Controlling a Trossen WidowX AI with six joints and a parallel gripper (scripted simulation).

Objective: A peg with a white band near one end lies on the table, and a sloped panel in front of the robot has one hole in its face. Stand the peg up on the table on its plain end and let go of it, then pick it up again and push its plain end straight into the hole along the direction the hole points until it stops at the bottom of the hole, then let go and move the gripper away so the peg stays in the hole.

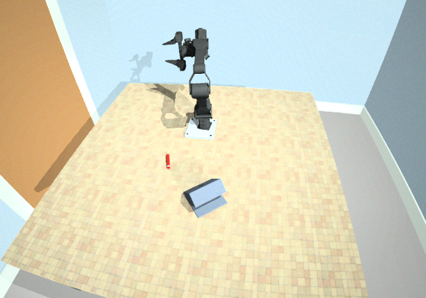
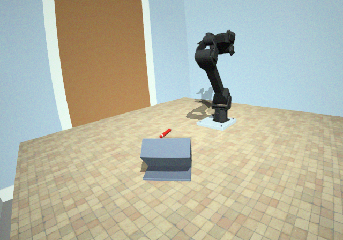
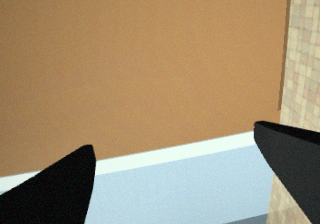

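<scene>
My gripper tip is now 370 mm short of the red peg, 140 mm to the right of it and 360 mm above it. The rest, counted from my gripper tip: grey sloped panel: 490 mm ahead, 350 mm to the left, 330 mm below.
</scene>
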